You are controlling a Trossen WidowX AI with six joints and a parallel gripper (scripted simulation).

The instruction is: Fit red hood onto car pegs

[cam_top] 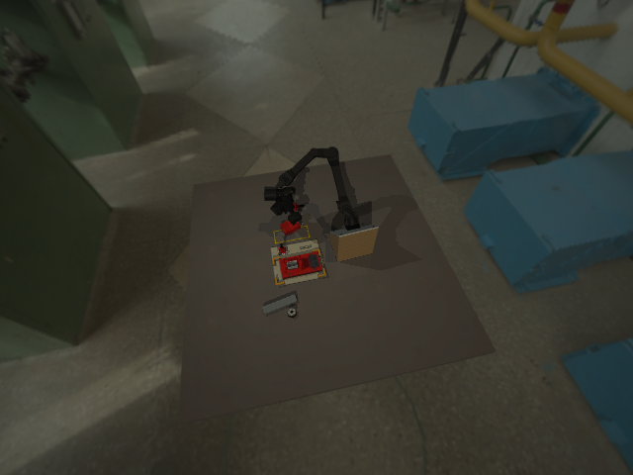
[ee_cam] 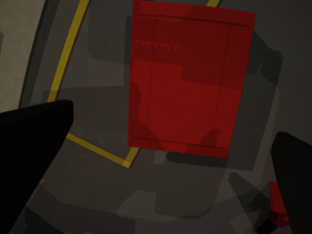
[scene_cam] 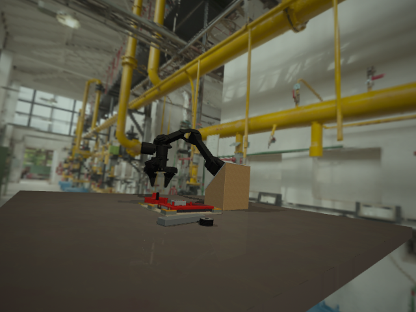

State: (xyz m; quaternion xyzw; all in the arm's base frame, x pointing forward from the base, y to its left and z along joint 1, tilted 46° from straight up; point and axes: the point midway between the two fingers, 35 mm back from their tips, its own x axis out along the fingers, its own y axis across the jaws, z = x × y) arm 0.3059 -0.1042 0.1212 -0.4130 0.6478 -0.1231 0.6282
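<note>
Now: the red hood 60 mm below my gripper tip. Round my gripper tip: grey engine block 10 mm ahead, 260 mm to the left, 50 mm below; black wheel 40 mm ahead, 490 mm to the left, 70 mm below.
</note>
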